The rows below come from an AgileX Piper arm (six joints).
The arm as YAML. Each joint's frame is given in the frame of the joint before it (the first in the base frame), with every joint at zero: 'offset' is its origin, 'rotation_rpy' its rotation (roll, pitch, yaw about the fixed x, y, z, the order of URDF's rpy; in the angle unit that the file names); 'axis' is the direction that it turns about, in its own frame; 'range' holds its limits. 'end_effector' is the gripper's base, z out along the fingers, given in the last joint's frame.
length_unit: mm
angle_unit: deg
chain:
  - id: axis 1
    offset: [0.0, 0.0, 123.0]
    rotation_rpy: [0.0, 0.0, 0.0]
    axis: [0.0, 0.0, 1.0]
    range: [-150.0, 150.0]
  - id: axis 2
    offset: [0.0, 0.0, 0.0]
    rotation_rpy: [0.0, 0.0, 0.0]
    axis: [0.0, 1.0, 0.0]
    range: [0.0, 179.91]
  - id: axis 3
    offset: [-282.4, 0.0, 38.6]
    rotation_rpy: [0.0, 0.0, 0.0]
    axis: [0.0, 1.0, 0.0]
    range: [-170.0, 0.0]
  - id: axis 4
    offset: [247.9, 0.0, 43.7]
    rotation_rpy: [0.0, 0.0, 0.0]
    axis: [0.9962, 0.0, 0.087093]
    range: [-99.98, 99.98]
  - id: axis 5
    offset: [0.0, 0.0, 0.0]
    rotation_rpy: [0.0, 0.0, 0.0]
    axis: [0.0, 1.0, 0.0]
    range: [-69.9, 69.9]
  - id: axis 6
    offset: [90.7, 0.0, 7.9]
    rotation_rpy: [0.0, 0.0, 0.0]
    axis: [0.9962, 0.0, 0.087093]
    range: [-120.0, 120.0]
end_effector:
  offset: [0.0, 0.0, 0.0]
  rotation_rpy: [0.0, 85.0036, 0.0]
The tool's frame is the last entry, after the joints.
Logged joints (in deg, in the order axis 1, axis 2, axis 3, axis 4, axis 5, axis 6), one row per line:
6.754 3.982 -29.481 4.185 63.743 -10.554
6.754 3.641 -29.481 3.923 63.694 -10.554
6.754 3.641 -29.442 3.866 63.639 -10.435
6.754 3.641 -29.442 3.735 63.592 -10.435
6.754 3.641 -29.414 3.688 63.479 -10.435
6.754 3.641 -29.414 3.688 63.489 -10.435
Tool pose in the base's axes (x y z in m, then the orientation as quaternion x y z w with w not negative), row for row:
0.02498 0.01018 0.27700 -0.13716 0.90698 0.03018 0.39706
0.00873 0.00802 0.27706 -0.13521 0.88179 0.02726 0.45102
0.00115 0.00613 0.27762 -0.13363 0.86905 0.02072 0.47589
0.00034 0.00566 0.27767 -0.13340 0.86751 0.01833 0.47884
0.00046 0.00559 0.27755 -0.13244 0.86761 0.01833 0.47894
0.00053 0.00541 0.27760 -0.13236 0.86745 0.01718 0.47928
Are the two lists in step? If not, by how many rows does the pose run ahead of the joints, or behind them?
The pose runs 2 rows behind the joints: the pose in row i belongs to the joints in row i - 2.
